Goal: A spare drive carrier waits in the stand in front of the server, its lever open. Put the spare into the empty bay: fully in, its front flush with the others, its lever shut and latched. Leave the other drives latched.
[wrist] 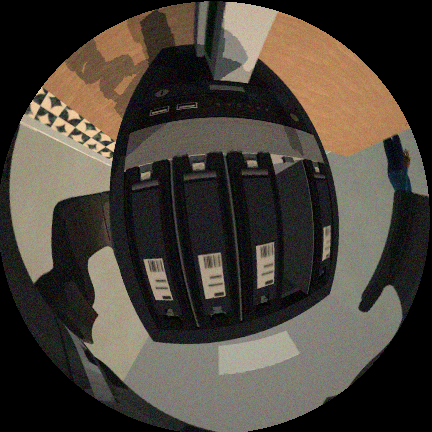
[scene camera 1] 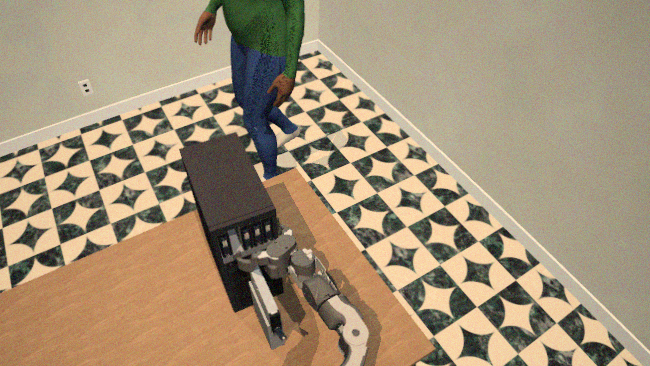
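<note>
The black server (scene camera 1: 225, 182) (wrist: 165, 334) stands on the table. Its empty bay (scene camera 1: 234, 242) (wrist: 296, 230) is second from the right in the wrist view, between seated drives (wrist: 257, 215) (wrist: 322, 200) whose levers look shut. The spare carrier (scene camera 1: 265, 297) (wrist: 250, 37) stands upright in its stand (scene camera 1: 276, 344) before the server; its lever is too small to tell. My gripper (scene camera 1: 246, 261) (wrist: 226, 249) is open and empty at the server's front. Its fingers stand wide at both sides of the wrist view, the left one partly hidden behind the server's edge.
The wooden table (scene camera 1: 125, 290) (wrist: 340, 85) carries the server and stand. My arm (scene camera 1: 320, 295) reaches in from the front right, beside the spare. A person (scene camera 1: 260, 85) (wrist: 397, 165) in a green top and blue trousers stands behind the table.
</note>
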